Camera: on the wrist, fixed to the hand. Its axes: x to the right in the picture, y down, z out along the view.
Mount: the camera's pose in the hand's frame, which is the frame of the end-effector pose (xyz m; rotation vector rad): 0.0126 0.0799 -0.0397 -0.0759 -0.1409 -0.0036
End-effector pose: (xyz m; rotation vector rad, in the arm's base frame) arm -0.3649 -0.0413 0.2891 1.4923 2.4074 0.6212
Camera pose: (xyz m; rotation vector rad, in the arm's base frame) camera -0.3239 -0.0081 0.3621 1.4500 2.2551 0.5794
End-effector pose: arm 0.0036 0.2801 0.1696 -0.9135 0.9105 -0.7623
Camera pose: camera -0.0135 0.2898 0.0817 -1.0229 0.8182 -0.6613
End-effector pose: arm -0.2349 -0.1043 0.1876 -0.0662 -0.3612 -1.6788
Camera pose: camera -0.1522 -0.1349 0.1689 -0.2412 -0.4033 -1.6958
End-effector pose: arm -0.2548 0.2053 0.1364 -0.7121 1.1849 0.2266
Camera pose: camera -0.3216 0.2394 0.0865 -0.7523 1.0450 0.3151
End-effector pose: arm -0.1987 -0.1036 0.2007 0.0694 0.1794 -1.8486
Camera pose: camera -0.1275 -0.1310 0.1528 -0.1137 0.1511 -1.8408
